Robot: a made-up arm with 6 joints.
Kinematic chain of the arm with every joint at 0, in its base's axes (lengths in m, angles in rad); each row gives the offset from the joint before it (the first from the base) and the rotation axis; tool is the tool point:
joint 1: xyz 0 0 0.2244 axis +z
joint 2: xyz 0 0 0 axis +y
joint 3: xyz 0 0 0.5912 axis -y
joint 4: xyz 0 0 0 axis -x
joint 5: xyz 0.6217 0 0 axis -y
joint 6: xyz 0 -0.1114 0 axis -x
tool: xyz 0 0 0
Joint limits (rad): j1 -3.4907..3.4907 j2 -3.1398..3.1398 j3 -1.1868..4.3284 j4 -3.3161..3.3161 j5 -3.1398..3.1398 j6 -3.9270..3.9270
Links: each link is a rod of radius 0.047 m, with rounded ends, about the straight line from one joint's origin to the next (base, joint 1, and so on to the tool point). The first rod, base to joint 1, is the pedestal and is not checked.
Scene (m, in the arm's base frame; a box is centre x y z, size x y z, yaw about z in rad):
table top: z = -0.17
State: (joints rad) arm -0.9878 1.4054 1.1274 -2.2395 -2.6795 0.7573
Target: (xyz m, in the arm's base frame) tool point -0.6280 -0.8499 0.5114
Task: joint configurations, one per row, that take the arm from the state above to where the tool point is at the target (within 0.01 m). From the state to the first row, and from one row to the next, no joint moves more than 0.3 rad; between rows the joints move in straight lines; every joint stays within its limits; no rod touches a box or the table.
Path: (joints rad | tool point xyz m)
1: -1.2424 1.2903 1.0627 -2.2121 -2.6795 0.7573 | 0.4352 -1.0705 0.1608
2: -1.4969 1.1752 0.9981 -2.1848 -2.6795 0.7573 | 0.1483 -1.1336 0.2531
3: -1.7515 1.0601 0.9334 -2.1574 -2.6795 0.7573 | -0.1408 -1.1136 0.3428
4: -2.0061 0.9450 0.8687 -2.1301 -2.6795 0.7573 | -0.4068 -1.0150 0.4292
5: -2.2607 0.8299 0.8041 -2.1027 -2.6795 0.7573 | -0.6280 -0.8499 0.5114

